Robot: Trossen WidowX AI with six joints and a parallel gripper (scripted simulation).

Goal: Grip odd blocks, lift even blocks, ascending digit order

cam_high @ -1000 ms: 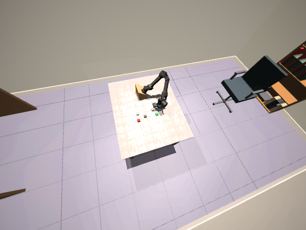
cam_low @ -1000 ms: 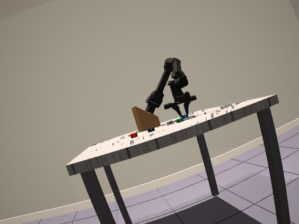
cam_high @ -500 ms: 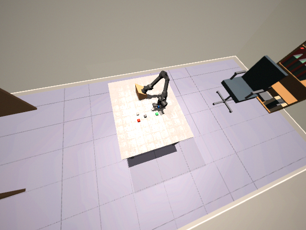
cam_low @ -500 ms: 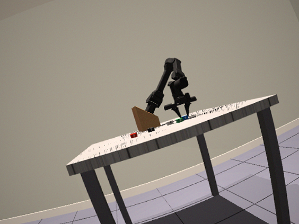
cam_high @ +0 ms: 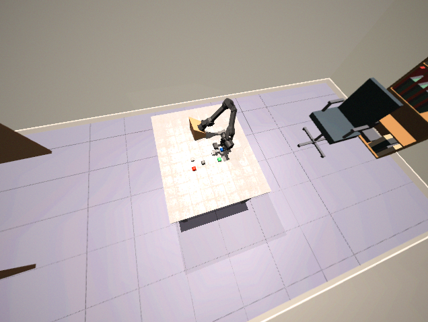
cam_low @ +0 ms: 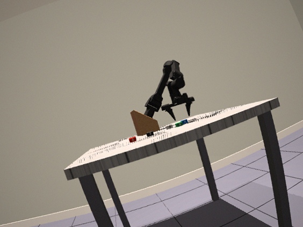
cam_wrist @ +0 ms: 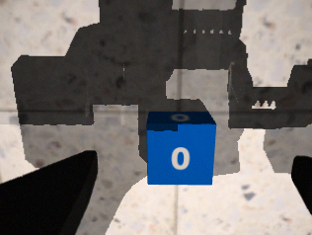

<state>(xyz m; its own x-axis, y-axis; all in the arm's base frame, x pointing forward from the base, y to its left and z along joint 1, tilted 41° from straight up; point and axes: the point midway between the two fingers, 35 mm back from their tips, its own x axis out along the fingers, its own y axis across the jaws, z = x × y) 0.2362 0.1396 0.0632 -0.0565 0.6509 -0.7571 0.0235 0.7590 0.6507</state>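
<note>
The blue block lies 20 mm below my gripper tip. Also, from my gripper tip: dark block 210 mm to the right, 80 mm ahead, 20 mm below; green block 90 mm ahead, 60 mm to the right, 20 mm below; white block 90 mm to the right, 20 mm below, 10 mm ahead.
</note>
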